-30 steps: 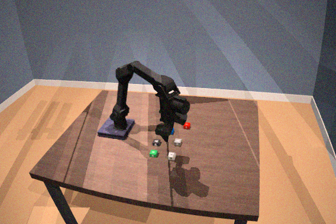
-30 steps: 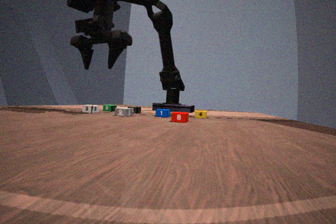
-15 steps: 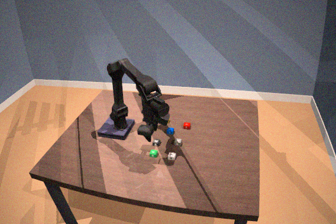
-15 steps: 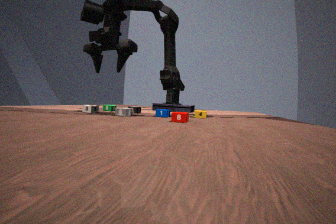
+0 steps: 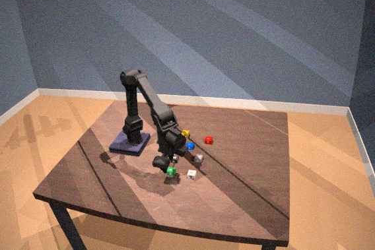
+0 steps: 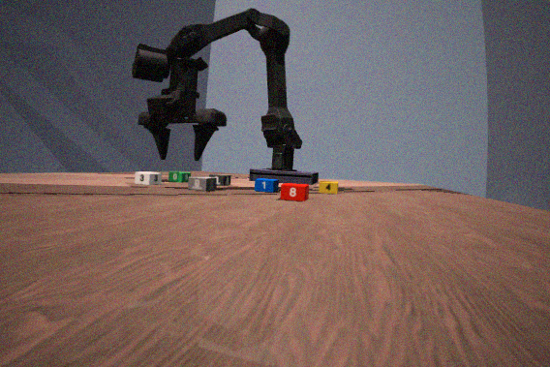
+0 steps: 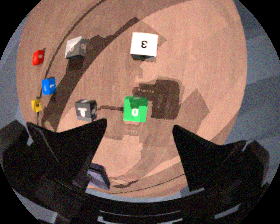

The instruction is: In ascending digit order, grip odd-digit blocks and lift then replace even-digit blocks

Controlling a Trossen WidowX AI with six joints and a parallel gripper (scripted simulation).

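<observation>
My gripper tip is now 30 mm above the green block, 10 mm to the right of it and 10 mm short of it. The rest, counted from my gripper tip: white block marked 3: 100 mm ahead, 30 mm below, 20 mm to the left; dark block: 90 mm to the left, 30 mm below, 20 mm behind; grey block: 130 mm to the left, 80 mm ahead, 30 mm below.
</observation>
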